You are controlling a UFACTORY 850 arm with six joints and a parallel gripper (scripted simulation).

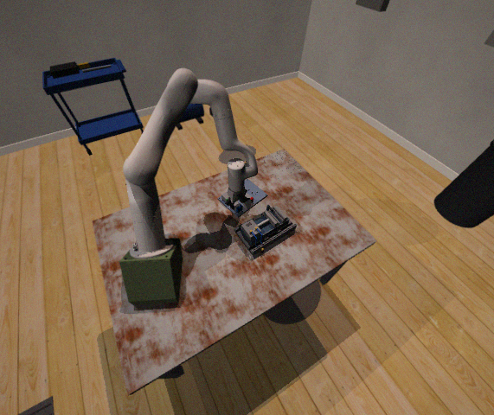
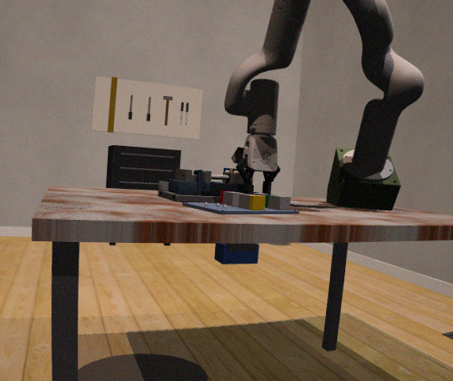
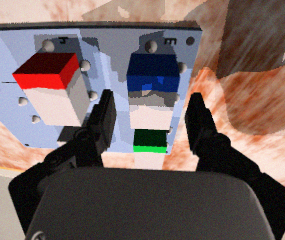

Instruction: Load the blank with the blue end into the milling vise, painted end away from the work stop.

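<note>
The blue-ended blank is 30 mm below my hand. Also, from my hand: green-ended blank (30 mm behind, 80 mm to the left, 30 mm below); red-ended blank (80 mm ahead, 30 mm to the left, 30 mm below); light blue infeed plate (70 mm ahead, 70 mm to the left, 50 mm below).
</note>
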